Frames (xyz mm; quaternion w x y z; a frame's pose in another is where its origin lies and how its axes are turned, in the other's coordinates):
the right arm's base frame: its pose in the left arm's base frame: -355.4 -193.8 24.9 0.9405 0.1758 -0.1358 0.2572
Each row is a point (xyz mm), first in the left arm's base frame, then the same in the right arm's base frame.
Working: the left arm's base frame: its pose in the right arm's base frame: 371.2 -39.2 -158.7 0.9405 -0.1758 0.1358 -0.2572

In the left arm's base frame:
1: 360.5 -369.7 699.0
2: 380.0 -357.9 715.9
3: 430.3 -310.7 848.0
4: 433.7 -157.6 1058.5
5: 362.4 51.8 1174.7
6: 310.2 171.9 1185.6
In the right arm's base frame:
1: 751.2 -346.5 559.9
2: 778.4 -342.9 567.2
3: 886.5 -297.1 659.0
4: 1028.9 -120.7 786.9
5: 1101.1 116.3 819.5
6: 1113.9 243.7 789.9

